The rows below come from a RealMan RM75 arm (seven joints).
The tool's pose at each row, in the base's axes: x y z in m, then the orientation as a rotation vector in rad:
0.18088, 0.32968, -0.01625, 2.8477, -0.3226, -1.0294
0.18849, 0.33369, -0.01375, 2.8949, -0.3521, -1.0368
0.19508, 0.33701, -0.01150, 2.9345, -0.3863, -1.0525
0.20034, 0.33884, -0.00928, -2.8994, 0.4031, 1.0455
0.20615, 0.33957, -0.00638, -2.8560, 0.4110, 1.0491
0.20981, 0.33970, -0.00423, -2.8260, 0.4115, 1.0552
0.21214, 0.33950, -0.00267, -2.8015, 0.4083, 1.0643
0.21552, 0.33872, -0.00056, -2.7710, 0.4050, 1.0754
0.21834, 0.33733, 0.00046, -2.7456, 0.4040, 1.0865
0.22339, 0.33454, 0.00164, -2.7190, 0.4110, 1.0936
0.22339, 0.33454, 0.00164, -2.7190, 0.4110, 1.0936
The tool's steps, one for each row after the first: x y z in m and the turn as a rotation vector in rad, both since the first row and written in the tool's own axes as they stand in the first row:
0.00323, -0.00475, -0.00687, 0.0526, -0.0002, -0.0020
0.00601, -0.00871, -0.01288, 0.1020, -0.0069, -0.0002
0.00815, -0.01100, -0.01799, 0.1374, -0.0145, 0.0012
0.01054, -0.01220, -0.02395, 0.1745, -0.0306, -0.0038
0.01192, -0.01259, -0.02795, 0.1982, -0.0440, -0.0102
0.01274, -0.01252, -0.03064, 0.2155, -0.0573, -0.0173
0.01415, -0.01198, -0.03441, 0.2370, -0.0740, -0.0258
0.01595, -0.01093, -0.03698, 0.2541, -0.0891, -0.0314
0.01964, -0.00886, -0.04107, 0.2747, -0.1026, -0.0323
0.01964, -0.00886, -0.04107, 0.2747, -0.1026, -0.0323

